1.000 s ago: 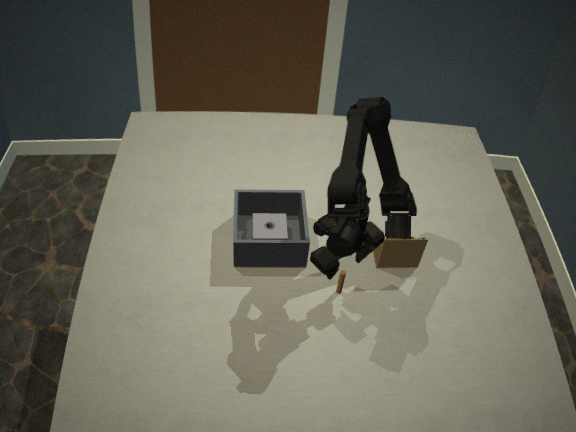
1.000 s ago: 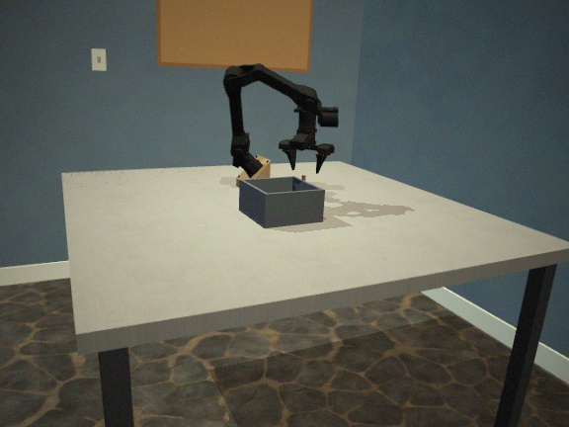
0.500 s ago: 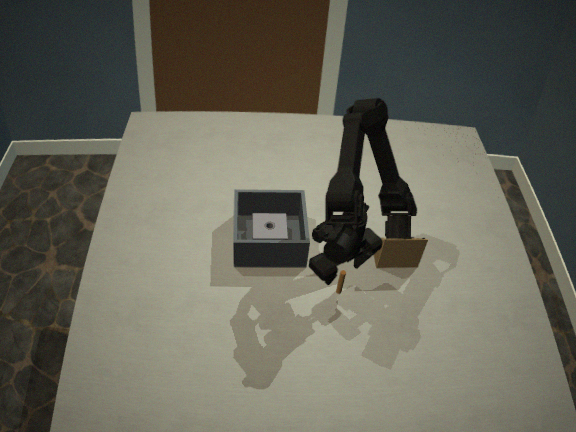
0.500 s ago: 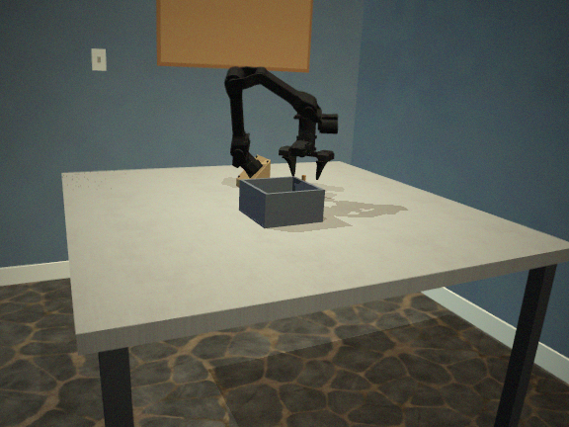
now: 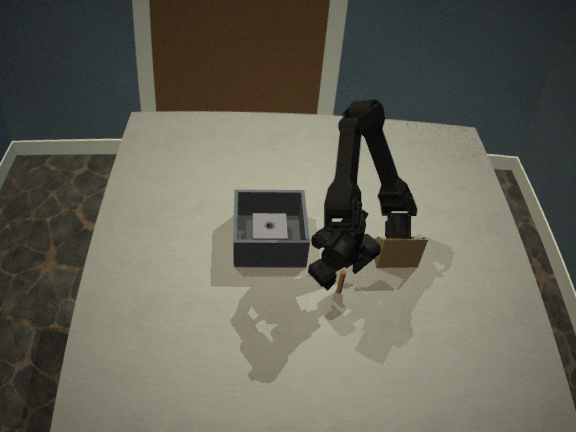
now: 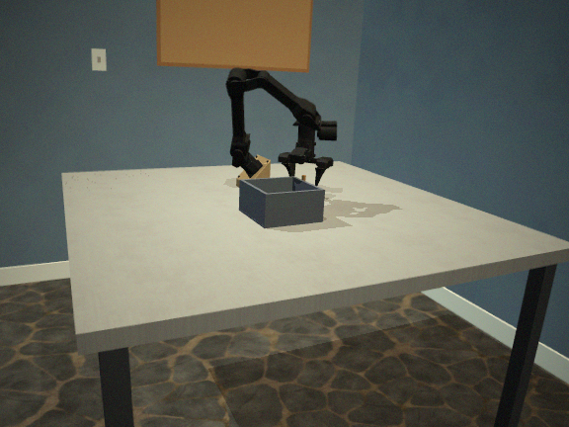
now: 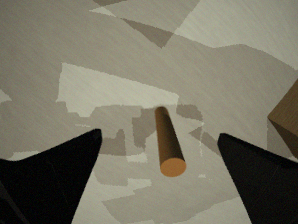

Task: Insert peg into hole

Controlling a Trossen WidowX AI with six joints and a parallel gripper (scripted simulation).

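The peg is 40 mm below my hand. From my hand the other things lie so: plate 190 mm ahead, 150 mm to the right, 40 mm below; then box 190 mm ahead, 150 mm to the right, 60 mm below.
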